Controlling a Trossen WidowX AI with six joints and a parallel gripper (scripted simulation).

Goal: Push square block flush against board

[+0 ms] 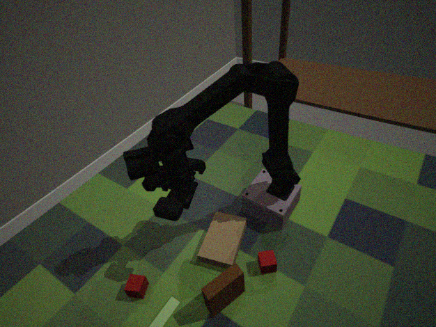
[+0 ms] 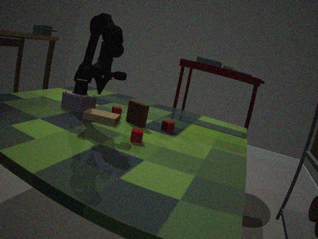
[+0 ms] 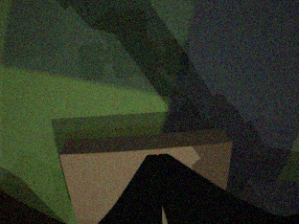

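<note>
The dark brown square block is 180 mm to the left of my gripper tip, 100 mm ahead of it and 80 mm below it. Also, from my gripper tip: tan board (110 mm below, 90 mm to the left, 30 mm behind).
</note>
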